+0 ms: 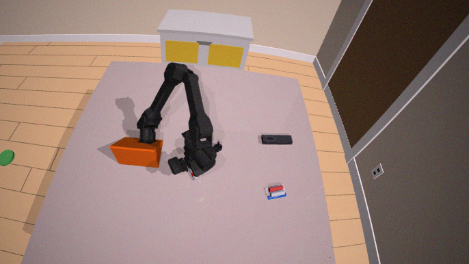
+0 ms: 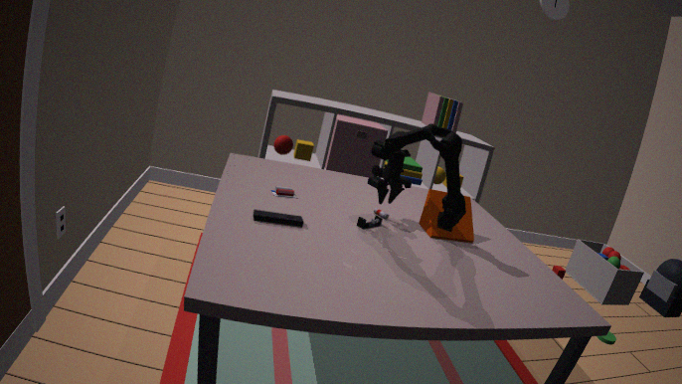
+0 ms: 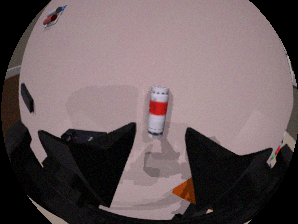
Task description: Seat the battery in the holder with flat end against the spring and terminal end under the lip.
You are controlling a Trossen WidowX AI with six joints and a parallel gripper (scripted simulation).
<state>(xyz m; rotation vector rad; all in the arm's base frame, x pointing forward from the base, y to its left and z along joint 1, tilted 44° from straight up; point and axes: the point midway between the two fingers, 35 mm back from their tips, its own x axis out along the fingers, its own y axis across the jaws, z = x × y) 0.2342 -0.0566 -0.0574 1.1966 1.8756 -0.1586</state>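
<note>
Now: the battery 40 mm below my gripper tip. Round my gripper tip: blister card (380 mm ahead, 40 mm below, 20 mm to the right).
</note>
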